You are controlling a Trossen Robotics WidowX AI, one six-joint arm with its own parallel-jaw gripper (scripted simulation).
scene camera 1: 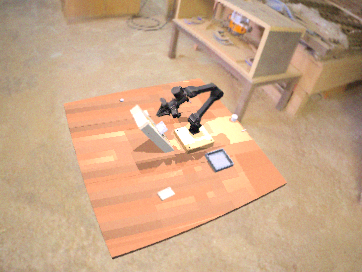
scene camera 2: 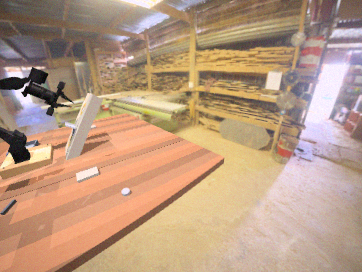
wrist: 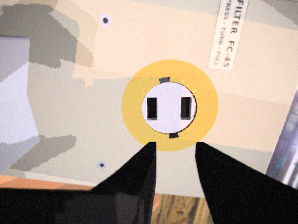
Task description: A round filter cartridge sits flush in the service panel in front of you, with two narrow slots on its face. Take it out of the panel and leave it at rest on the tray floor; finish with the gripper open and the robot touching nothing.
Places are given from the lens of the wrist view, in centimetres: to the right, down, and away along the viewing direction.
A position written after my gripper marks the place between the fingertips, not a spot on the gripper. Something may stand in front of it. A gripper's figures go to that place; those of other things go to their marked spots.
my gripper [wrist: 175,149]: 2, 2, 11
round filter cartridge [wrist: 168,107]: 2, 0, 16
service panel [wrist: 88,75]: -5, -3, 15
